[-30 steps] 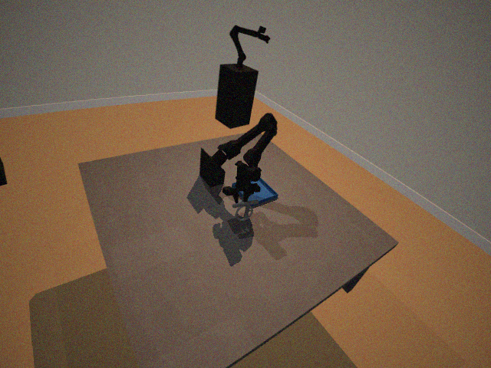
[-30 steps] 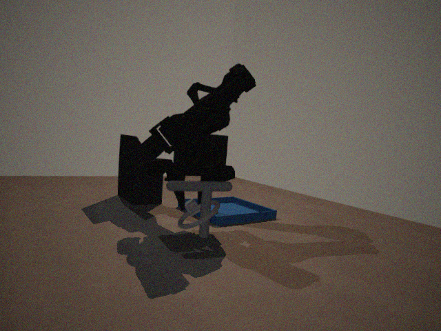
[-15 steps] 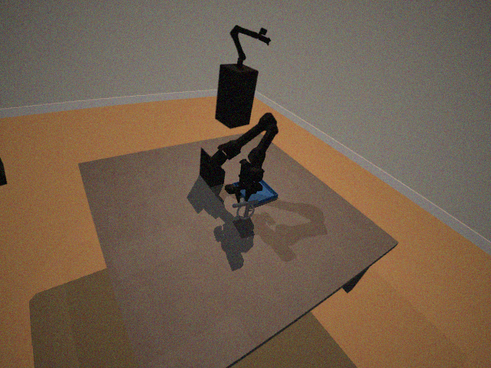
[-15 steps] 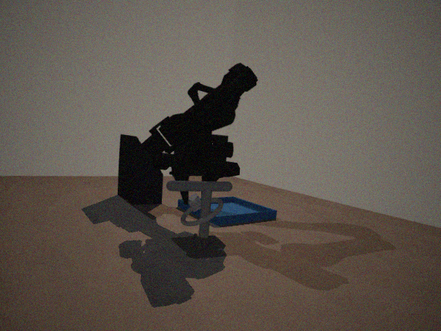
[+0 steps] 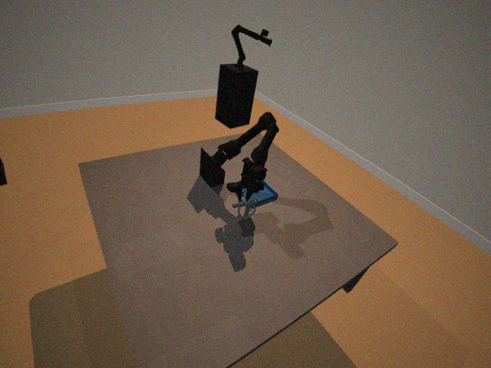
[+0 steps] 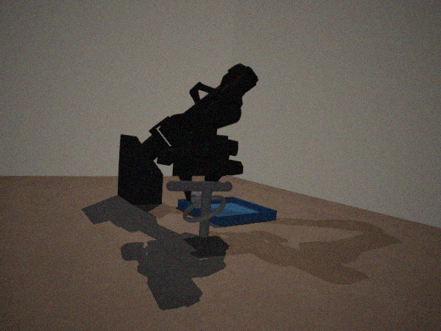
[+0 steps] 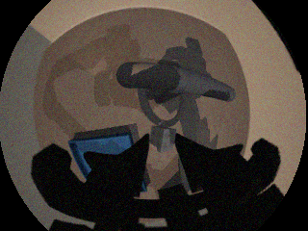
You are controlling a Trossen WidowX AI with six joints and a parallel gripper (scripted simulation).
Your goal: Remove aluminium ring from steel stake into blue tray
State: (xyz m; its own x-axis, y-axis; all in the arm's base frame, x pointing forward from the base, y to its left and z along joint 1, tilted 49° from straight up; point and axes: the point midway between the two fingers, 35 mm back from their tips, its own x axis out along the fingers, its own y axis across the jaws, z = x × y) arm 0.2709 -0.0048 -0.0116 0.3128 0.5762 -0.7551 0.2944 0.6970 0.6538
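My gripper tip is 50 mm short of the aluminium ring and 20 mm to the left of it. From my gripper tip the other things lie so: blue tray (160 mm to the left, 70 mm behind, 50 mm below).
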